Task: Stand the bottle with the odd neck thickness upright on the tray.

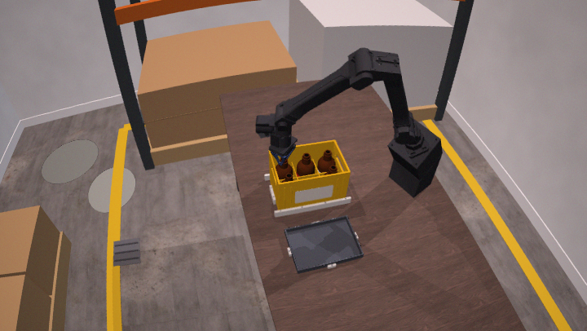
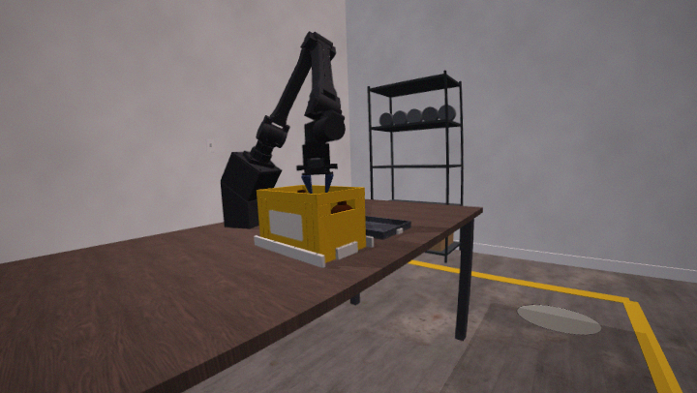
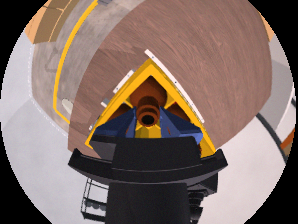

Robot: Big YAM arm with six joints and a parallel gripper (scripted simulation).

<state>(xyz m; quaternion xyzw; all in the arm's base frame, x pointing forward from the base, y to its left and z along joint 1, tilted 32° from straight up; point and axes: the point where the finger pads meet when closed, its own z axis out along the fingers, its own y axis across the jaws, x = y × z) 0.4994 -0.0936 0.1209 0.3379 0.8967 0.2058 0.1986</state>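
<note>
The glass bottle lies 9 cm to the left of my hand, 7 cm below it and 2 cm behind it. Round my hand: dark tray: 30 cm to the left, 14 cm below, 12 cm behind; yellow crate: 10 cm behind, 7 cm below, 3 cm to the left.
</note>
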